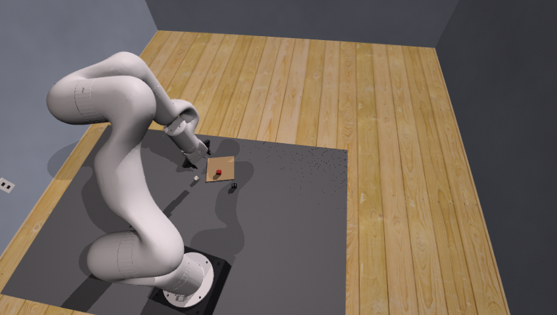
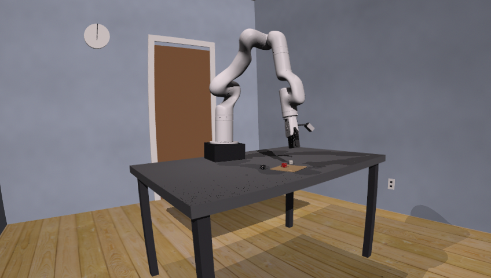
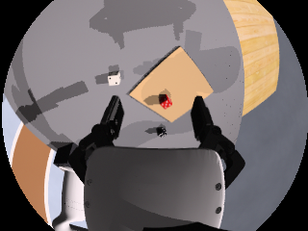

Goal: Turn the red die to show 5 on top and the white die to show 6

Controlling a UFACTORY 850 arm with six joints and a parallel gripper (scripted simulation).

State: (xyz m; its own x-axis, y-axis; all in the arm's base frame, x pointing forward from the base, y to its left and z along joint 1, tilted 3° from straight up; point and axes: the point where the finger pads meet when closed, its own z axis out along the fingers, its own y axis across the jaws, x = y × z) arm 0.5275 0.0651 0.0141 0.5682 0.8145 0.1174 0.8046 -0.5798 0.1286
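My gripper is now 10 cm above the white die, 5 cm past it and 4 cm to the right of it. The rest, counted from my hand: red die 9 cm below, 7 cm to the right, 1 cm behind; then tan mat 11 cm below, 7 cm to the right, 2 cm ahead; then black die 16 cm to the right, 10 cm below, 8 cm behind.
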